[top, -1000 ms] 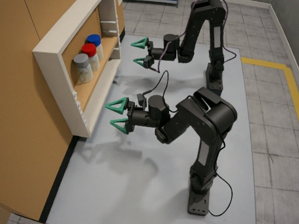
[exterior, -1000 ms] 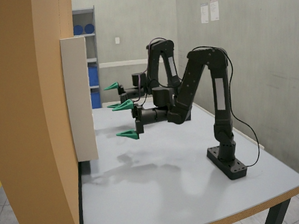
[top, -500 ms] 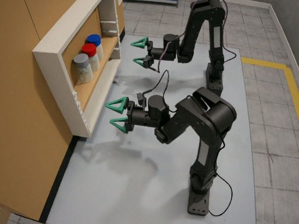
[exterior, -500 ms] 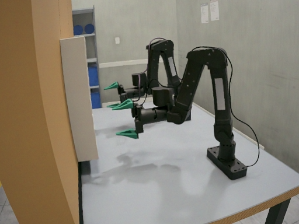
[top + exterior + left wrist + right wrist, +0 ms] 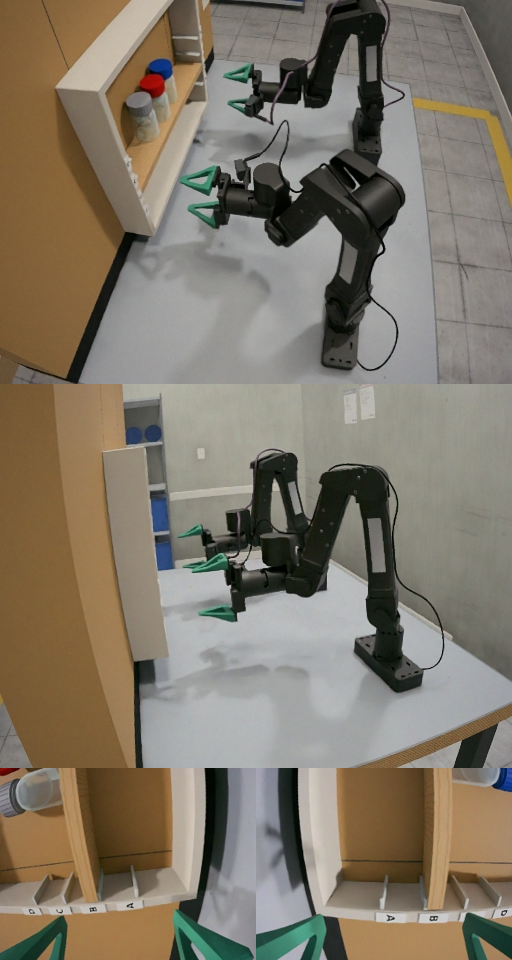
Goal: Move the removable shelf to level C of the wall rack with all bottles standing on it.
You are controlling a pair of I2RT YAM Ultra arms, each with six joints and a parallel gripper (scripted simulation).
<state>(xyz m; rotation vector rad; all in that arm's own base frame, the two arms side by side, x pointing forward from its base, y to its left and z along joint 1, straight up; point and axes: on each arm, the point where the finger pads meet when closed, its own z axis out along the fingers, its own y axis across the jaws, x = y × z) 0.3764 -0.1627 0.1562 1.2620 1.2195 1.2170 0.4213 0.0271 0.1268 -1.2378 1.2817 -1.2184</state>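
The blue-capped bottle is 120 mm ahead of my right hand, 140 mm to the left of it and 100 mm above it. The rest, counted from my right hand: wooden shelf (110 mm ahead, 200 mm to the left, 40 mm above); red-capped bottle (110 mm ahead, 200 mm to the left, 100 mm above); white wall rack (110 mm ahead, 200 mm to the left, 110 mm above).
The grey-capped bottle lies 14 cm ahead of my left hand, 11 cm to the right of it and 10 cm above it. Also, from my left hand: wooden shelf: 14 cm ahead, 18 cm to the right, 4 cm above; then red-capped bottle: 14 cm ahead, 17 cm to the right, 10 cm above; then white wall rack: 14 cm ahead, 18 cm to the right, 10 cm above.
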